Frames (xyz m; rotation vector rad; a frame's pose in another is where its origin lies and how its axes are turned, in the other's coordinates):
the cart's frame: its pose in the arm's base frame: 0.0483 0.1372 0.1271 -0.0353 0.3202 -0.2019
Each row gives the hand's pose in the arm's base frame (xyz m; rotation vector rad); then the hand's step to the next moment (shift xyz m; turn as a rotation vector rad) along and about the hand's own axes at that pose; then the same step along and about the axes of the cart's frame.
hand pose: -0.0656 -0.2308 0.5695 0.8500 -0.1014 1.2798
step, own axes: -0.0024 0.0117 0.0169 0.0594 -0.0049 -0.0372
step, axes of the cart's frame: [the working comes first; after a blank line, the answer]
step, axes of the arm's base frame: -0.0045 -0.0117 0.0164 0.0095 0.0696 0.0018

-0.0069 -0.0134 0.0141 -0.0058 0.0698 0.0049
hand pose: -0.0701 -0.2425 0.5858 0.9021 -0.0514 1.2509
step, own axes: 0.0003 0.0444 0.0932 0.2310 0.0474 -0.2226
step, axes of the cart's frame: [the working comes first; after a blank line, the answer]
step, axes of the arm's base frame: 0.0031 -0.0554 0.0871 -0.0513 0.3201 -0.0078

-0.0128 -0.0594 0.0834 -0.1101 0.3042 -0.0228
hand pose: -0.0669 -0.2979 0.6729 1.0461 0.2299 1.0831
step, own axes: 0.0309 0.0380 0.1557 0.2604 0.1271 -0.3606
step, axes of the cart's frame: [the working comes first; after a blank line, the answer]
step, axes of the arm's base frame: 0.0880 -0.0633 0.1220 -0.1705 0.4300 -0.0088

0.0569 -0.0532 0.1434 -0.2428 0.3890 -0.0611
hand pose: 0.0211 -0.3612 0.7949 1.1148 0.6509 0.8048
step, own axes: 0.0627 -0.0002 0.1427 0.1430 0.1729 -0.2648
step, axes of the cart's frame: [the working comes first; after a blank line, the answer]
step, axes of the arm's base frame: 0.1487 -0.0220 0.0412 -0.1705 0.2937 0.0718

0.1299 0.0042 0.0860 -0.2401 0.2502 0.0149
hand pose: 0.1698 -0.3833 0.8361 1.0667 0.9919 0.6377
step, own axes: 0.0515 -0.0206 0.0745 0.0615 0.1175 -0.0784
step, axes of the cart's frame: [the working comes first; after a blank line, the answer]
step, axes of the arm's base frame: 0.0890 0.0039 -0.0263 -0.0404 0.1278 0.0759

0.0900 0.0226 0.0032 -0.0869 0.1124 0.0596
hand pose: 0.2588 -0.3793 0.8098 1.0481 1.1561 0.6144
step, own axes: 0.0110 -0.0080 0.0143 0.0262 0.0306 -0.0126
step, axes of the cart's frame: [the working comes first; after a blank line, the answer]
step, axes of the arm's base frame: 0.0161 0.0010 -0.0114 0.0001 0.0392 0.0157

0.0183 0.0048 -0.0057 -0.0127 0.0373 0.0150
